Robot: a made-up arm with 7 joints.
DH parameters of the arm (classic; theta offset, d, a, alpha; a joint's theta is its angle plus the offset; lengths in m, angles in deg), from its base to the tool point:
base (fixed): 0 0 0 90
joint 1: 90 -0.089 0 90
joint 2: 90 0 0 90
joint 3: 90 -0.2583 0 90
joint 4: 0 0 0 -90
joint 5: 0 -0.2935 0 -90
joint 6: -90 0 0 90
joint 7: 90 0 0 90
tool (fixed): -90 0 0 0
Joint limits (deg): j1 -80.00..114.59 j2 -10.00..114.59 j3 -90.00..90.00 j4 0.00..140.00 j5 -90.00..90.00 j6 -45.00..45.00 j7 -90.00..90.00
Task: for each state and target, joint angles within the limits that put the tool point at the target. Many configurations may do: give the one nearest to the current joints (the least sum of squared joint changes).
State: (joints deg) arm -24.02 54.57 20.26 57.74 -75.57 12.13 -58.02
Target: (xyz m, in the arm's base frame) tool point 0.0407 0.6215 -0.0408
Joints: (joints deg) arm -27.92 74.52 66.35 27.89 -75.57 12.13 -58.02
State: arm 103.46 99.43 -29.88 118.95 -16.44 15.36 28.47
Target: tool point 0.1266 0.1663 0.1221
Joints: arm 89.17 108.44 -49.06 139.88 -16.44 15.36 28.47
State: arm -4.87 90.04 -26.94 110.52 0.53 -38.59 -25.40
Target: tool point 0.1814 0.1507 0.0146
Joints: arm 21.71 114.55 -23.14 139.87 0.53 -38.59 -25.40
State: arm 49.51 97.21 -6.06 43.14 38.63 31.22 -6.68
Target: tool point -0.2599 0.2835 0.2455
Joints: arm 91.09 114.59 31.11 85.16 38.63 31.22 -6.68
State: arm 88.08 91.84 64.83 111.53 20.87 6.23 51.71
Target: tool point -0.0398 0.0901 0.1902
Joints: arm 59.51 105.27 41.22 139.39 20.87 6.23 51.71
